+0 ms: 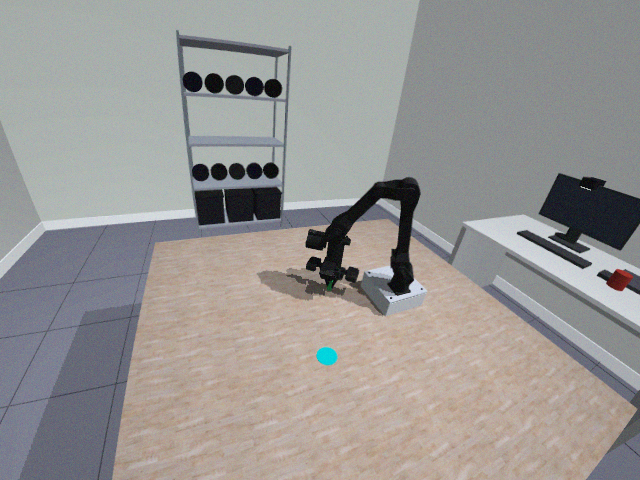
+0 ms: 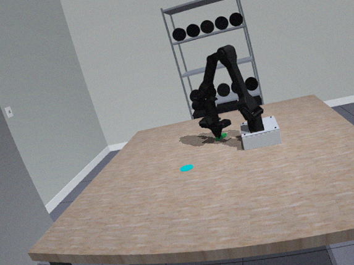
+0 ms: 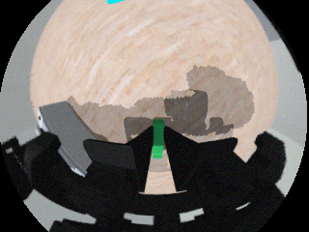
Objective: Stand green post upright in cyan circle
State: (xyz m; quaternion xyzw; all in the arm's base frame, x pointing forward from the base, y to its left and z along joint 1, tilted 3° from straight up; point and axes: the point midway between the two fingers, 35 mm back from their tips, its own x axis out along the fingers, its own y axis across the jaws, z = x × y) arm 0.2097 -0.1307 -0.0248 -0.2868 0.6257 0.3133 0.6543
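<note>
Now: the cyan circle 27 cm to the left of my gripper tip, 12 cm ahead of it and 1 cm below it. From my gripper tip the other things lie so: green post 2 cm to the right, 1 cm behind.
</note>
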